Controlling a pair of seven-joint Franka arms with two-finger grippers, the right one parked.
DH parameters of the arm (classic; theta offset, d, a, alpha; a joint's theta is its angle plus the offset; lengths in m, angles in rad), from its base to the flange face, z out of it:
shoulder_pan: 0 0.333 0 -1.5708
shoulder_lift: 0 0 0 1.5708
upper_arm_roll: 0 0.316 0.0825 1.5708
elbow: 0 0 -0.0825 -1.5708
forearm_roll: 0 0.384 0 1.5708
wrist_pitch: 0 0 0.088 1.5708
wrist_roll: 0 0.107 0 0
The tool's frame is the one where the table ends.
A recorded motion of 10 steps. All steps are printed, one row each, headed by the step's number.
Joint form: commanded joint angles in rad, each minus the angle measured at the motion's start. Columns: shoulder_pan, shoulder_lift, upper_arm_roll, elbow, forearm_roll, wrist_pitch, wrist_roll.
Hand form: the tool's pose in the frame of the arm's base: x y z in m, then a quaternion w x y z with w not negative. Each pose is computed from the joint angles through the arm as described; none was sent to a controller.
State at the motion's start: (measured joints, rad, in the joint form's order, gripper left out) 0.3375 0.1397 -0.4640 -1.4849 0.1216 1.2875 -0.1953
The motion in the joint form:
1: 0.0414 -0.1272 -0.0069 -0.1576 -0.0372 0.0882 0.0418
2: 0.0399 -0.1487 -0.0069 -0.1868 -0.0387 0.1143 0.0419
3: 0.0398 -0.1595 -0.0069 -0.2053 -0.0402 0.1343 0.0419
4: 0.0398 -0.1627 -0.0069 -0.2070 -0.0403 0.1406 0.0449
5: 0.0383 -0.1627 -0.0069 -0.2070 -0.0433 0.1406 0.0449
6: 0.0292 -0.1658 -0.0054 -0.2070 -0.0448 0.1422 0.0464
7: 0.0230 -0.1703 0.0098 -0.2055 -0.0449 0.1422 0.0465
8: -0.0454 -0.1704 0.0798 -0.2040 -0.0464 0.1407 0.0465
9: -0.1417 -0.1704 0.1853 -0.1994 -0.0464 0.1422 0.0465
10: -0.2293 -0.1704 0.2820 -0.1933 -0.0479 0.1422 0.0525
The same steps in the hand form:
1: 0.5297 -0.0372 0.5718 0.05597 -0.98906 -0.03241 0.13255
2: 0.5258 -0.0403 0.5705 0.05917 -0.99000 -0.03151 0.12411
3: 0.5244 -0.0416 0.5685 0.06018 -0.99065 -0.03119 0.11843
4: 0.5244 -0.0420 0.5696 0.06022 -0.99112 -0.02970 0.11477
5: 0.5243 -0.0431 0.5695 0.05882 -0.99121 -0.02892 0.11492
6: 0.5234 -0.0476 0.5711 0.05882 -0.99160 -0.02451 0.11259
7: 0.5229 -0.0432 0.5740 0.05871 -0.99177 -0.02914 0.10995
8: 0.5227 -0.0421 0.5751 0.05688 -0.99188 -0.02987 0.10973
9: 0.5234 -0.0366 0.5778 0.05446 -0.99221 -0.03432 0.10664
10: 0.5240 -0.0313 0.5808 0.05112 -0.99262 -0.03578 0.10394

